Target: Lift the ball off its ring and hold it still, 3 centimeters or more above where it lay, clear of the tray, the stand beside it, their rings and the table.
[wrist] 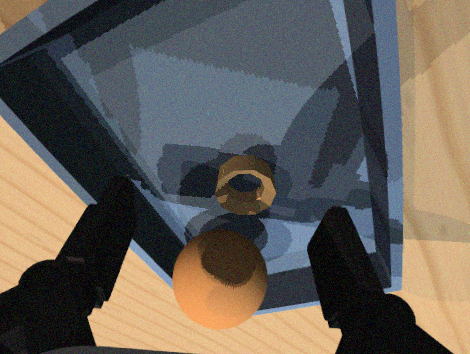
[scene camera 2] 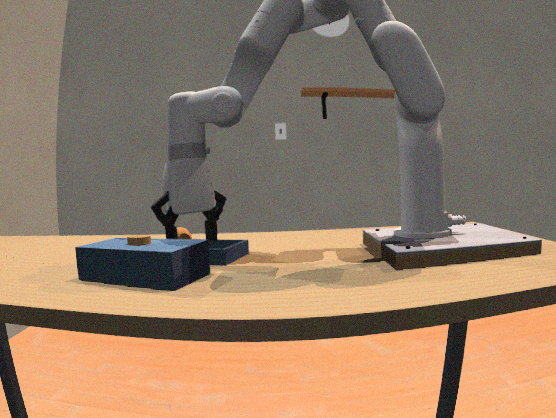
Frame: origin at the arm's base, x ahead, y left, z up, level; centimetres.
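Seen in the pictures: gripper, fingertip midpoint: (wrist: 229, 215); arm's base, link origin: (scene camera 2: 423, 234).
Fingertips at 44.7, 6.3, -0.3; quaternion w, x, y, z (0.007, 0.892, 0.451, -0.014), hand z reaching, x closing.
Pixels of each thing's top centre, then the offset from my fingertips to it, as dx, dy, dz. "spot": a spot on its surface instead. Level surfaces: height alone.
- orange ball, top centre: (wrist: 216, 325) (scene camera 2: 179, 227) +3.9, -2.5, +3.0
- blue tray, top centre: (wrist: 245, 213) (scene camera 2: 191, 243) +0.0, +0.8, +0.2
- wooden ring, surface spot: (wrist: 270, 194) spot: +0.6, +1.8, -1.2
- wooden table, surface height: dz -2.6
The orange ball (scene camera 2: 184, 233) (wrist: 220, 287) shows between the fingers in both views, off centre, closer to the left finger. In the wrist view it covers the tray's near corner; what it rests on is hidden. The blue tray (scene camera 2: 236, 254) (wrist: 394, 125) is partly hidden behind the stand in the scene view. A wooden ring (wrist: 270, 194) lies on the tray floor beside the ball in the wrist view. My gripper (scene camera 2: 191, 233) (wrist: 229, 215) is open, pointing down at the tray, with a gap on each side of the ball. The blue stand (scene camera 2: 125, 265) carries a wooden ring (scene camera 2: 139, 240).
The stand is in front of the tray and gripper in the scene view, its top about level with the fingertips. The wooden table (scene camera 2: 300, 300) (wrist: 440, 165) extends around both. The arm's base plate (scene camera 2: 465, 245) is at the right of the scene view.
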